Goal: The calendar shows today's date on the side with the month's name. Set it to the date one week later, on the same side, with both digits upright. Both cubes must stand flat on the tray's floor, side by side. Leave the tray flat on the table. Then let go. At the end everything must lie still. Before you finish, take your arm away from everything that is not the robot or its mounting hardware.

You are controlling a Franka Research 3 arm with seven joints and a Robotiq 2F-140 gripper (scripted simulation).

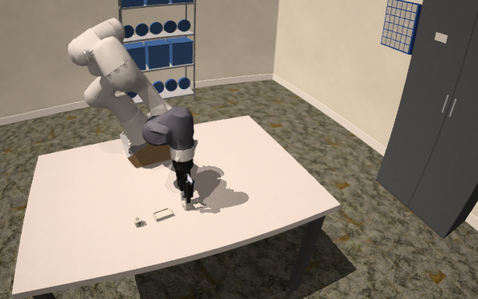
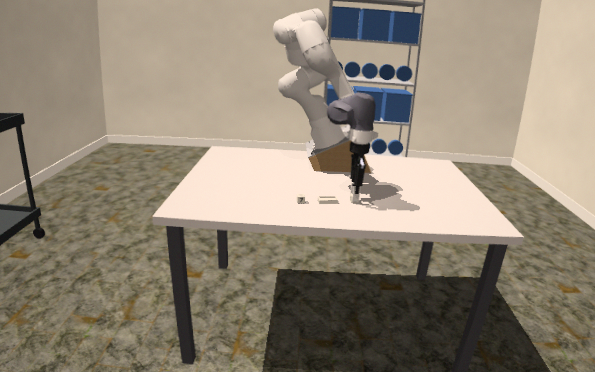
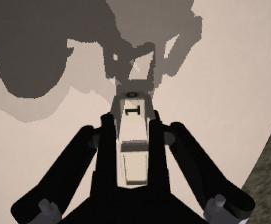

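Right now my hand is 1 cm short of the grey tray, 11 cm to the left of it and 3 cm above it. Also, from my hand: cube: 3 cm below.
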